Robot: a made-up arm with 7 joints. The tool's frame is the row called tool. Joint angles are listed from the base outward.
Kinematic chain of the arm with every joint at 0, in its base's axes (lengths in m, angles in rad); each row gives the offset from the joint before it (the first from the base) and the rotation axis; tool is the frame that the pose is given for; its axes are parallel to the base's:
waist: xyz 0 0 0.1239 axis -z
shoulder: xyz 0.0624 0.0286 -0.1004 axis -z
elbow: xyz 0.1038 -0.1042 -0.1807 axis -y
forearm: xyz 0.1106 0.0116 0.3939 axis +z
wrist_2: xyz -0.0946 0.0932 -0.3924 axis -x
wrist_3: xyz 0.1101 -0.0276 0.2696 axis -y
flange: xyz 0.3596 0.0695 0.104 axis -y
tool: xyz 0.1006 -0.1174 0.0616
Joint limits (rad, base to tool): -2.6..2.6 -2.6..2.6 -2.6..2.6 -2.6..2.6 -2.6..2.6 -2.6..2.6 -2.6..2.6
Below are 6 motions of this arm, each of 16 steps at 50 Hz.
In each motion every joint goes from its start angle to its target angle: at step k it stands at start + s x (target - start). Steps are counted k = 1, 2, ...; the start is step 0. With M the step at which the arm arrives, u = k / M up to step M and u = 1 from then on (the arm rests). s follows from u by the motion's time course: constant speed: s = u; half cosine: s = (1 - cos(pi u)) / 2; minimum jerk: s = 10 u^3 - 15 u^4 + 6 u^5.
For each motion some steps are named. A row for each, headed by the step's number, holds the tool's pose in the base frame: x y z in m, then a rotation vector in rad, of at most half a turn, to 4 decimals.
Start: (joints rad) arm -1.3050 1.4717 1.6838 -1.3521 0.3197 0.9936 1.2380
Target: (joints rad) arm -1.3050 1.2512 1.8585 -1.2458 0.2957 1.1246 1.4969
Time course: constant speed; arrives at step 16
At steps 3, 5, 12, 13, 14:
3: -0.6051 0.1008 0.0760 0.9158 1.9443 1.4288
5: -0.6055 0.0937 0.0557 0.8926 1.9187 1.3964
12: -0.6018 0.0659 -0.0153 0.8135 1.8100 1.3020
13: -0.6005 0.0616 -0.0254 0.8027 1.7923 1.2909
14: -0.5991 0.0573 -0.0355 0.7920 1.7741 1.2803

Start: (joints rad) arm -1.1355 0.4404 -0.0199 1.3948 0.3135 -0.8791 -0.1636
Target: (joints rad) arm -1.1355 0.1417 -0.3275 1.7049 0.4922 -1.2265 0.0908
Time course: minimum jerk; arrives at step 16
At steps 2, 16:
2: -0.0101 0.4945 -0.1350 -1.1964 0.3329 1.7179
16: -0.1086 0.3414 -0.2323 -1.4273 0.1310 2.2487

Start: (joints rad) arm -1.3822 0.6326 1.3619 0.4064 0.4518 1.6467 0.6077
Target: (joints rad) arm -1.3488 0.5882 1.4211 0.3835 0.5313 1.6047 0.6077
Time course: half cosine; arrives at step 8
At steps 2, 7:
2: -0.4994 -0.2276 -0.2499 -0.5785 2.3203 -0.3985
7: -0.5204 -0.1840 -0.2830 -0.4730 2.3303 -0.3781

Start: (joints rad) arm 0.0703 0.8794 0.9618 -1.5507 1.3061 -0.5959 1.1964
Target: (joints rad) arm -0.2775 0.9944 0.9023 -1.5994 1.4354 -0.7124 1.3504
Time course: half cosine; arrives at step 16
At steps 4, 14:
4: -0.1878 -0.4759 0.2799 -0.8769 0.1812 -2.2416
14: -0.0786 -0.5096 0.2272 -0.9081 0.2662 -2.0018

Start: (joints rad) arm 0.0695 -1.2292 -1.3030 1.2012 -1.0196 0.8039 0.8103
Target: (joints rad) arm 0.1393 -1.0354 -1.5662 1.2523 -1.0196 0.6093 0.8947
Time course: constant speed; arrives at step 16
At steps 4, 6, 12, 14, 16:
4: 0.4374 0.4269 -0.7458 0.7498 0.9524 0.1811
6: 0.4286 0.4015 -0.7602 0.7436 0.9737 0.1383
12: 0.3934 0.3287 -0.7967 0.7326 1.0402 0.0080
14: 0.3789 0.3060 -0.8065 0.7314 1.0631 -0.0360
16: 0.3632 0.2842 -0.8151 0.7315 1.0863 -0.0803

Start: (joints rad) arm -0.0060 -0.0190 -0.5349 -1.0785 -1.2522 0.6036 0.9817
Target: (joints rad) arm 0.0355 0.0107 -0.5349 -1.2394 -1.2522 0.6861 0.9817
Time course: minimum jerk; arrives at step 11
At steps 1, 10, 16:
1: -0.0018 -0.4947 0.1082 -0.2718 -1.5043 -1.5680
10: -0.1038 -0.3930 0.1550 -0.5619 -1.6402 -1.6675
16: -0.1044 -0.3922 0.1552 -0.5639 -1.6410 -1.6681

